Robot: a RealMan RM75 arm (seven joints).
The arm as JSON. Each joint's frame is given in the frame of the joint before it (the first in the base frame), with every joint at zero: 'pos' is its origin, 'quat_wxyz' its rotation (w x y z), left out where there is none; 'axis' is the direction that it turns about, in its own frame. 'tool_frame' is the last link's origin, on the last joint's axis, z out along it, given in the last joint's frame.
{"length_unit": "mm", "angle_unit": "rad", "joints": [
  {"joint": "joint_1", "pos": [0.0, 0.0, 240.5], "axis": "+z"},
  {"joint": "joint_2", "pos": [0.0, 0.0, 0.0], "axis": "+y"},
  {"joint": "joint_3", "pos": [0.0, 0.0, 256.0], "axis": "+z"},
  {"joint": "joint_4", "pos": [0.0, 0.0, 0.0], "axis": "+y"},
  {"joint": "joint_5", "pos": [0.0, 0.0, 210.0], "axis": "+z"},
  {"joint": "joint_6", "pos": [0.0, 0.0, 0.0], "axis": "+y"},
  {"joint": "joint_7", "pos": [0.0, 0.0, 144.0], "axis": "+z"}
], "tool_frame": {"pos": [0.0, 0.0, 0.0]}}
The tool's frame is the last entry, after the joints.
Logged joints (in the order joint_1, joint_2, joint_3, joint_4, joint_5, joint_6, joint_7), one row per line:
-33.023 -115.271 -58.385 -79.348 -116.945 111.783 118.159
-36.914 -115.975 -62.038 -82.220 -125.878 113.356 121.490
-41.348 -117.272 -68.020 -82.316 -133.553 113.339 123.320
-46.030 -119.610 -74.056 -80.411 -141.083 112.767 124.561
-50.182 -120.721 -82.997 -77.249 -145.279 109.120 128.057
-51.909 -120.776 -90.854 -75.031 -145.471 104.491 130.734
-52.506 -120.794 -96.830 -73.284 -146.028 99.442 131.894
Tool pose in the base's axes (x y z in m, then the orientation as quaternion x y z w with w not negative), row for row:
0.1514 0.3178 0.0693 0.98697 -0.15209 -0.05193 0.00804
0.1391 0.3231 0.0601 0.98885 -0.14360 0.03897 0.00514
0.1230 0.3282 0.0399 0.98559 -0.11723 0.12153 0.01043
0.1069 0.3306 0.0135 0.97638 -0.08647 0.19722 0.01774
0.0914 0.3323 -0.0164 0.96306 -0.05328 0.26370 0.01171
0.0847 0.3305 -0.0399 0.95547 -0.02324 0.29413 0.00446
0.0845 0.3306 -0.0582 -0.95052 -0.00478 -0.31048 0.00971
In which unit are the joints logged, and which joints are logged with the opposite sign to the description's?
The joints are logged in degrees. Opposite sign: joint_1, joint_2, joint_6.
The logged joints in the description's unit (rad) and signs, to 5 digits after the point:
0.57636 2.01186 -1.01901 -1.38488 -2.04108 -1.95098 2.06226
0.64427 2.02415 -1.08277 -1.43501 -2.19699 -1.97844 2.12040
0.72166 2.04678 -1.18717 -1.43669 -2.33094 -1.97814 2.15234
0.80338 2.08759 -1.29252 -1.40344 -2.46236 -1.96816 2.17400
0.87584 2.10698 -1.44857 -1.34825 -2.53560 -1.90450 2.23502
0.90598 2.10794 -1.58570 -1.30954 -2.53895 -1.82371 2.28174
0.91640 2.10825 -1.69000 -1.27905 -2.54867 -1.73559 2.30198

